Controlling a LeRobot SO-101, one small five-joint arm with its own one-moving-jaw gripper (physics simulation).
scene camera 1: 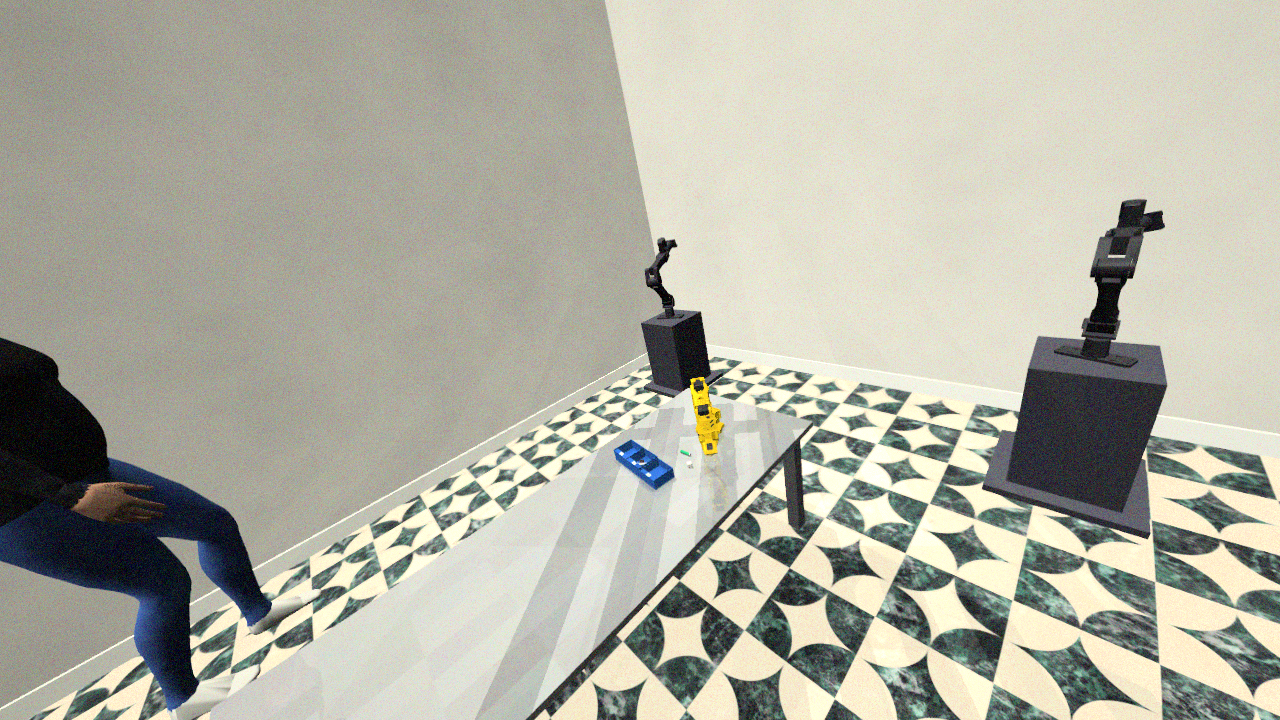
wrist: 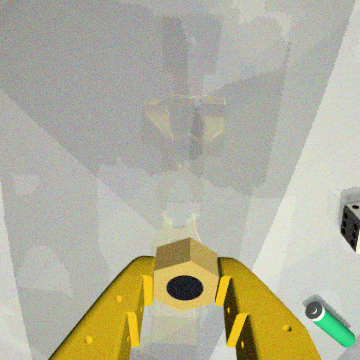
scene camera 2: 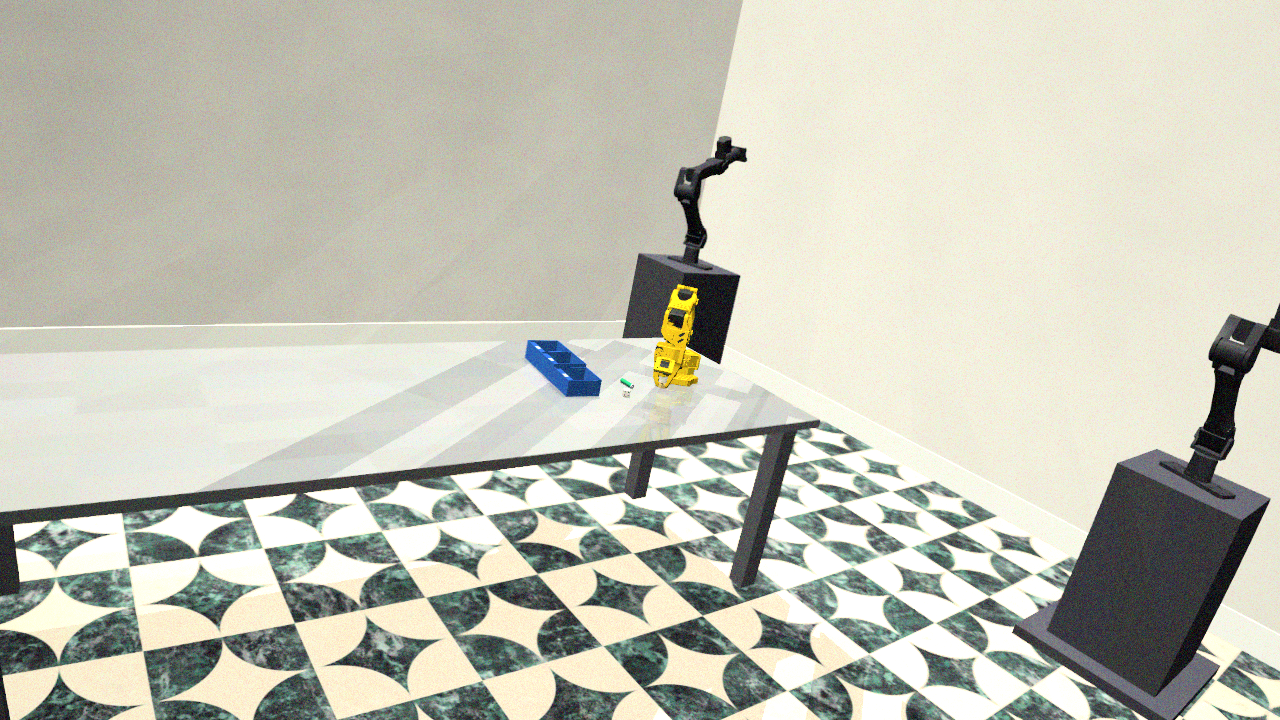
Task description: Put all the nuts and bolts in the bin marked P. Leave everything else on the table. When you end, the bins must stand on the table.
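Frame: origin at the arm's base, x ahead, y left, z up, level; metres.
Seen in the pictures: hand, its tool point: (wrist: 154, 274) (scene camera 2: 665, 385).
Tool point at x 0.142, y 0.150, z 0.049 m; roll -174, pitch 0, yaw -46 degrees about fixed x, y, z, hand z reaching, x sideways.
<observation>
Offsets run from my tool point to a thing's middle.
The yellow arm's gripper (scene camera 1: 709, 451) (scene camera 2: 662, 384) (wrist: 186, 264) is low over the table beside its base. In the wrist view its two jaws press on the left and right sides of a brass hex nut @[dy -0.006, dx +0.004, dz -0.002 m] (wrist: 172, 254), whose dark hole faces the camera. Whether the nut touches the table cannot be told. A blue row of joined bins @[dy -0.207, dx +0.150, dz -0.026 m] (scene camera 1: 637, 472) (scene camera 2: 583, 387) stands upright on the table, to the left of the gripper in the scene views. The bin letters are too small to read. No bolt can be made out.
A green battery @[dy -0.126, dx +0.009, dz -0.044 m] (scene camera 1: 685, 453) (scene camera 2: 626, 383) (wrist: 336, 328) and a white die with black dots @[dy -0.069, dx +0.052, dz -0.041 m] (scene camera 1: 689, 464) (scene camera 2: 625, 394) (wrist: 351, 226) lie between the bins and the gripper. The table's edge (scene camera 2: 501, 461) runs along the near side. Two black arms stand on pedestals beyond the table.
</observation>
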